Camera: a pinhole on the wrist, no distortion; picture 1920 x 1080 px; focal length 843.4 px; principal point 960.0 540.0 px. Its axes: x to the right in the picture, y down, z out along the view. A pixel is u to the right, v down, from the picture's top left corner.
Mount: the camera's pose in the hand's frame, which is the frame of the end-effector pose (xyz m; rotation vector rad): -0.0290 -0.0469 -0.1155 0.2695 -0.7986 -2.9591
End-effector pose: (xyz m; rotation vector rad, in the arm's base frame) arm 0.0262 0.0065 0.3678 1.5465 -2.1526 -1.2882
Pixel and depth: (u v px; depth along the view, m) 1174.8 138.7 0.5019
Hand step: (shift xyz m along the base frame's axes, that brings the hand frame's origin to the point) -0.2577 0.3331 0.2640
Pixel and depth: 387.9 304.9 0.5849
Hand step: -0.6098 0.0124 0.0170
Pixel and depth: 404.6 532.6 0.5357
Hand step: -0.5030 0.0430 -0.1137
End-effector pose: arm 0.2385 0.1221 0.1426 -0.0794 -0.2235 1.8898
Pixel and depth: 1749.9 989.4 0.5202
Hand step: 0.2064 -0.5855 0.3670
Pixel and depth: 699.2 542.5 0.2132
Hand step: -0.0717 -0.0323 0.0617
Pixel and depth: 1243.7 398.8 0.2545
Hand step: -0.0575 -0.1924 0.0354
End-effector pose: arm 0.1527 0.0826 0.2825 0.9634 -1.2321 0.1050
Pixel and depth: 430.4 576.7 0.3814
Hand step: -0.2208 -0.1309 0.2002
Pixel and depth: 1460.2 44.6 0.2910
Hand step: -0.2352 0.2325 -0.0842
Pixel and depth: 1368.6 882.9 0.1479
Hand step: -0.0515 0.0115 -0.1227
